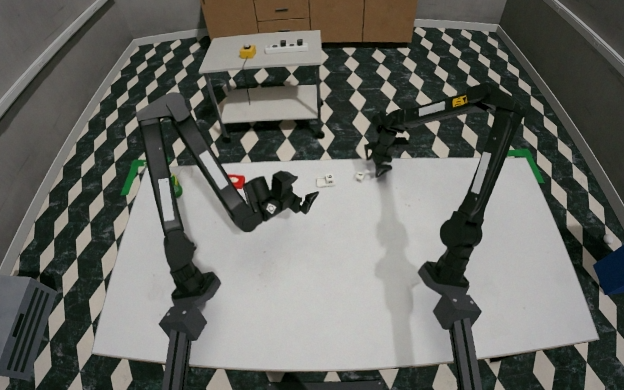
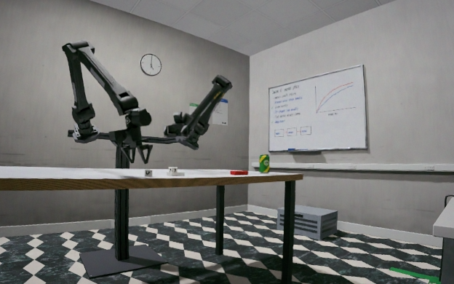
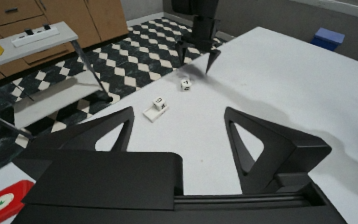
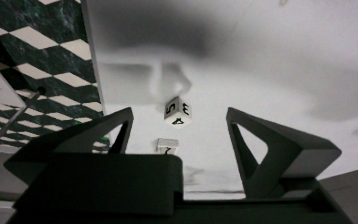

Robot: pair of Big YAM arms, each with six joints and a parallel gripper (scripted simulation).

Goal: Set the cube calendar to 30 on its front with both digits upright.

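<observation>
My right gripper is now 190 mm to the right of the flat white tray, 50 mm above it and 20 mm past it. From my right hand the other things lie so: flat red object (580 mm to the left, 50 mm below, 20 mm ahead).
</observation>
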